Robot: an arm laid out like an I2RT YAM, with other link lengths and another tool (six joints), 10 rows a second.
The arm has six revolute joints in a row. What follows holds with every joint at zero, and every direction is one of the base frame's. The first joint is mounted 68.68 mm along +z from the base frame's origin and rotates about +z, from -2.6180 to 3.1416 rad. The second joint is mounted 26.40 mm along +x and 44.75 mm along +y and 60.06 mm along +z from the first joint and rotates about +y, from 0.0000 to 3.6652 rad. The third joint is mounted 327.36 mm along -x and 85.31 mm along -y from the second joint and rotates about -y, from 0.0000 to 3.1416 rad. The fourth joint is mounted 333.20 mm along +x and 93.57 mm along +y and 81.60 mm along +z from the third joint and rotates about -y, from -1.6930 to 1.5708 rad. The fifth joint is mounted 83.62 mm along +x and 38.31 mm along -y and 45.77 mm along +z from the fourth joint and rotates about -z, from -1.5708 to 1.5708 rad. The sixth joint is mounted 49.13 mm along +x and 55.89 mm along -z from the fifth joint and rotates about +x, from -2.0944 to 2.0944 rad. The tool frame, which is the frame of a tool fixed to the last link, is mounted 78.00 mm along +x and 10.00 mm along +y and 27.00 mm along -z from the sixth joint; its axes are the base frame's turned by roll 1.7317, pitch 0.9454 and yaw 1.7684 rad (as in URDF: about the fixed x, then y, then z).
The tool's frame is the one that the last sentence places.
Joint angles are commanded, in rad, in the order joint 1, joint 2, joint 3, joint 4, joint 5, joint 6. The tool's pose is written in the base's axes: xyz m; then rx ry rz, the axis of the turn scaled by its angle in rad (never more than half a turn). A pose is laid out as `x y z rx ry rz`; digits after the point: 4 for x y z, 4 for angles.
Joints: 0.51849, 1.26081, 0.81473, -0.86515, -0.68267, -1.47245
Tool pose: 0.2160 0.2094 0.1726 -1.8622 2.0379 0.7824
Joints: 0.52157, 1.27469, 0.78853, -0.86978, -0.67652, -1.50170
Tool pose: 0.2100 0.2058 0.1590 -1.9018 2.0470 0.7870
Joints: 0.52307, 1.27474, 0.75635, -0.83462, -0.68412, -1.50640
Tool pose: 0.2073 0.2057 0.1489 -1.9050 2.0339 0.7942
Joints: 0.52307, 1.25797, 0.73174, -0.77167, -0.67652, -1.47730
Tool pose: 0.2113 0.2073 0.1457 -1.8690 2.0205 0.7668
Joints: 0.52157, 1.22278, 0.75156, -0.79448, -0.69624, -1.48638
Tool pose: 0.2107 0.2090 0.1625 -1.8633 1.9721 0.7721
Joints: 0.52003, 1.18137, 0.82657, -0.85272, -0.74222, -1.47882
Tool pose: 0.2121 0.2154 0.2022 -1.8355 1.9027 0.8037
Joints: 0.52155, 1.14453, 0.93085, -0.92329, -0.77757, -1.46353
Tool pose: 0.2123 0.2206 0.2518 -1.8063 1.8327 0.8189
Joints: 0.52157, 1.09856, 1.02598, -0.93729, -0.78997, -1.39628
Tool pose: 0.2133 0.2235 0.3029 -1.7312 1.7772 0.8040
